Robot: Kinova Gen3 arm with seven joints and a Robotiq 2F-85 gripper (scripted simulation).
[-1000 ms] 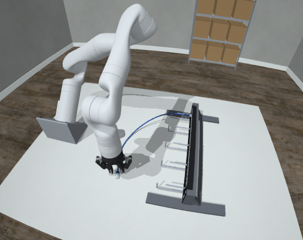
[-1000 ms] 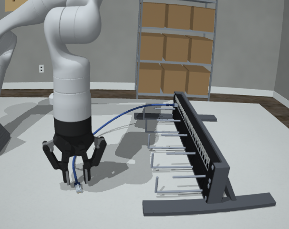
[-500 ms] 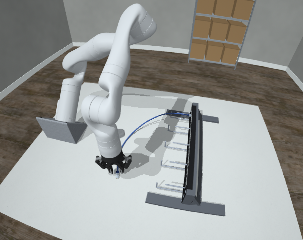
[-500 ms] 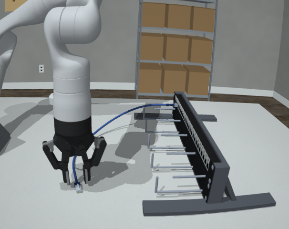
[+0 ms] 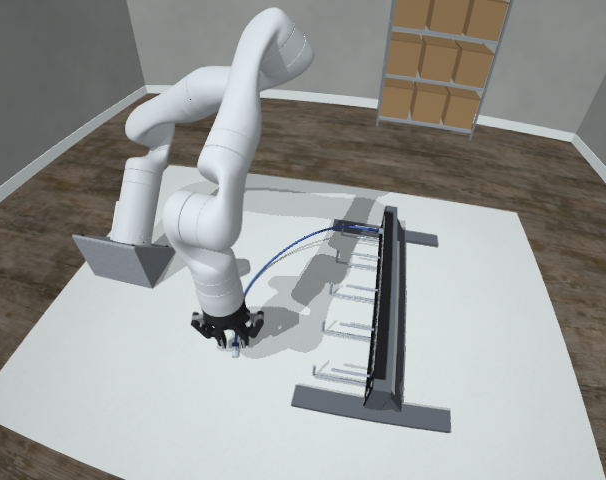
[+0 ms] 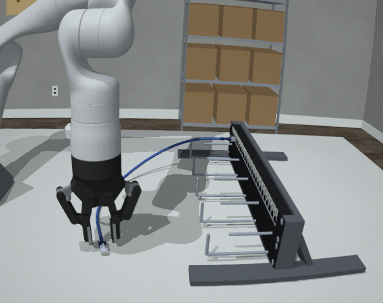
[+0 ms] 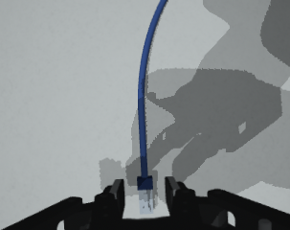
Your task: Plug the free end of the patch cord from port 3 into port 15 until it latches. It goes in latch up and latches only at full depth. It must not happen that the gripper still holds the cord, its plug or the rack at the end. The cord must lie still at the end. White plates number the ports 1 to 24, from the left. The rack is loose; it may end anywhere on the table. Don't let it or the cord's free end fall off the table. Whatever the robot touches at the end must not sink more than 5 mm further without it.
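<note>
My gripper is now 10 mm to the left of the plug and 30 mm above it.
</note>
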